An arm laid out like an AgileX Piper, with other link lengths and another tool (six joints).
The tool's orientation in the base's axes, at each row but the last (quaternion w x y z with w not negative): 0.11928 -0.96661 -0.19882 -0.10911; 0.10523 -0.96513 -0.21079 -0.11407; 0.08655 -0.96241 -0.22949 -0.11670; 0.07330 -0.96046 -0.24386 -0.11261; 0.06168 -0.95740 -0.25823 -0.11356; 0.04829 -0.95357 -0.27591 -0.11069; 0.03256 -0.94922 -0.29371 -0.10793; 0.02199 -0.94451 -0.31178 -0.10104; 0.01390 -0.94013 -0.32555 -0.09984; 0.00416 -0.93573 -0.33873 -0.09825
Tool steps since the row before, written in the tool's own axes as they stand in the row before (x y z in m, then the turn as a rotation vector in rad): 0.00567 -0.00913 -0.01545 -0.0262 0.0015 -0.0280; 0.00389 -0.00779 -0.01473 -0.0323 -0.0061 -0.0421; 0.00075 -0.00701 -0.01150 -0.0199 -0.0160 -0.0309; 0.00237 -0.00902 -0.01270 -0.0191 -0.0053 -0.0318; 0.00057 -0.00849 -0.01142 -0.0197 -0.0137 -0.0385; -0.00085 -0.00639 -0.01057 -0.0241 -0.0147 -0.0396; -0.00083 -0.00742 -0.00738 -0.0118 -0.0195 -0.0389; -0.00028 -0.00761 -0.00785 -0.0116 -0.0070 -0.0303; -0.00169 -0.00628 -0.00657 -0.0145 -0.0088 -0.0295; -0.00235 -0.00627 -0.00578 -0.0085 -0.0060 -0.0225
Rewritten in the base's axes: -0.00119 0.00595 0.01782 -0.0275 -0.0184 0.0195; -0.00250 0.00471 0.01626 -0.0386 -0.0175 0.0325; -0.00471 0.00395 0.01201 -0.0304 -0.0011 0.0261; -0.00464 0.00644 0.01361 -0.0247 -0.0102 0.0263; -0.00596 0.00555 0.01169 -0.0307 -0.0045 0.0331; -0.00608 0.00333 0.01026 -0.0350 -0.0061 0.0332; -0.00623 0.00474 0.00699 -0.0277 0.0047 0.0352; -0.00613 0.00514 0.00746 -0.0186 -0.0043 0.0271; -0.00633 0.00332 0.00586 -0.0218 -0.0046 0.0257; -0.00679 0.00291 0.00486 -0.0143 -0.0024 0.0201
